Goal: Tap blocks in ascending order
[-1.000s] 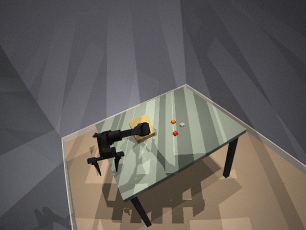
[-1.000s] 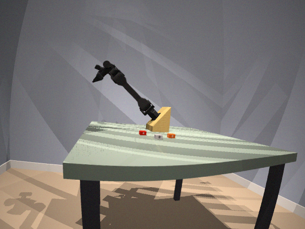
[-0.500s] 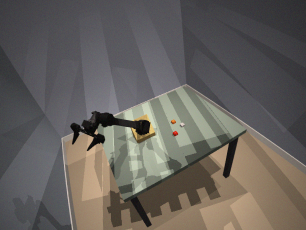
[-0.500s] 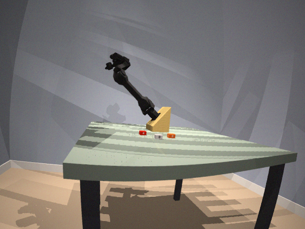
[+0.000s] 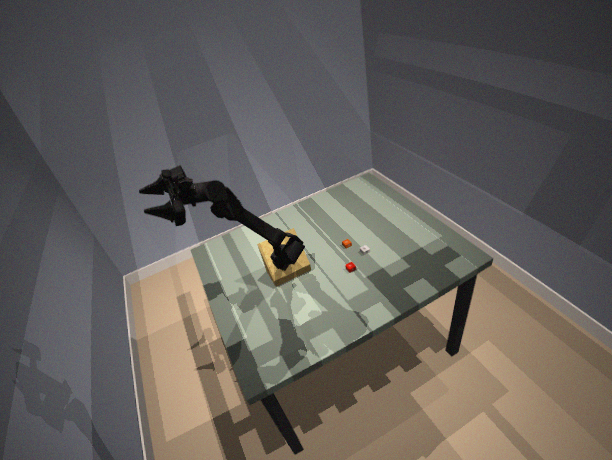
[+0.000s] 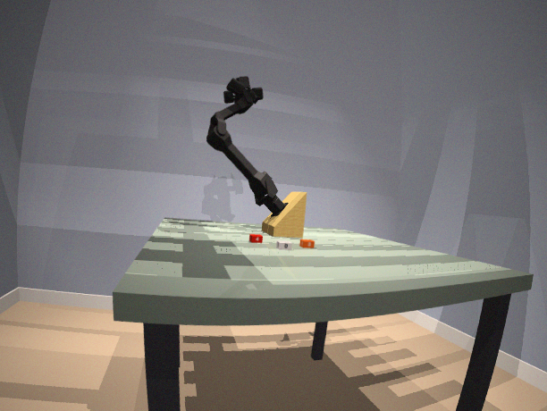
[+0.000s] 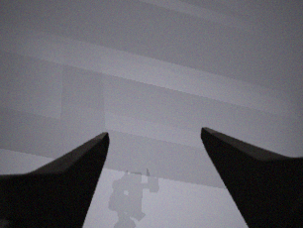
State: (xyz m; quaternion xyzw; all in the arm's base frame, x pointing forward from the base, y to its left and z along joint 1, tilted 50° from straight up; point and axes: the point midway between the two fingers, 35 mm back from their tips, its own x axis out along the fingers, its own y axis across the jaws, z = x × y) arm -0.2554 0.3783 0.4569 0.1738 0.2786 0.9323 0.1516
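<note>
Now: gripper tip 710 mm short of the white block, 40 mm to the left of it and 630 mm above it. The rest, counted from my gripper tip: orange block (680 mm ahead, 50 mm to the left, 630 mm below); red block (600 mm ahead, 80 mm to the right, 630 mm below).
</note>
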